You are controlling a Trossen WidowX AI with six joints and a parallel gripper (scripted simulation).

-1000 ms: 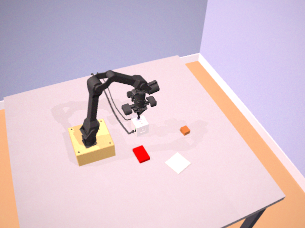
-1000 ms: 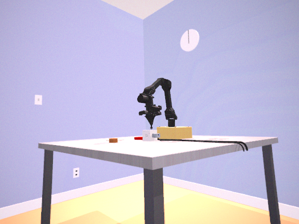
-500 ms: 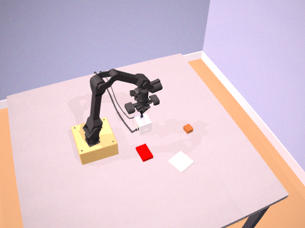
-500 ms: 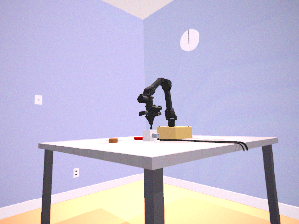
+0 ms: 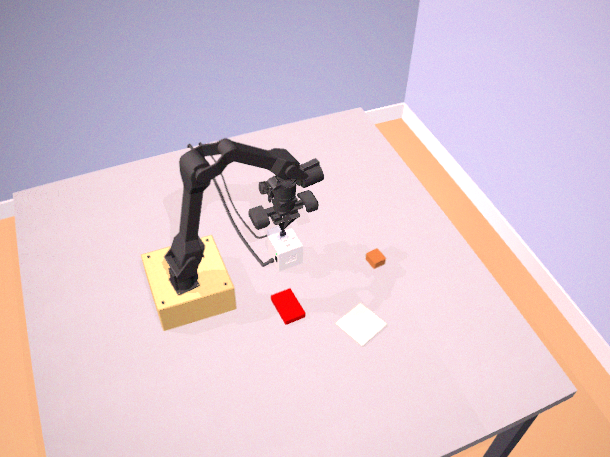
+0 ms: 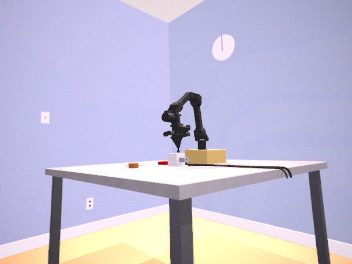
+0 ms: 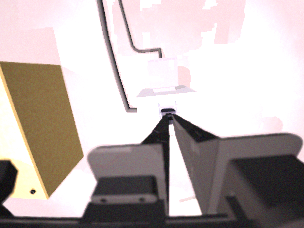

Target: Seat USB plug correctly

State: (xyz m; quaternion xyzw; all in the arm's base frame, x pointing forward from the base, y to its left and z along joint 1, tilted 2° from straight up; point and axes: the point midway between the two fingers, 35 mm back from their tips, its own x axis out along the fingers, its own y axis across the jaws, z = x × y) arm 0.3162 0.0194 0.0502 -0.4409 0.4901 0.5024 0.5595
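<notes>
Now: gripper tip 2 cm above the small USB plug. Round my gripper tip: white flat tile (5 cm ahead, 33 cm to the right, 11 cm below); then red flat block (9 cm behind, 18 cm to the right, 10 cm below); then small orange block (22 cm ahead, 17 cm to the right, 10 cm below).
</notes>
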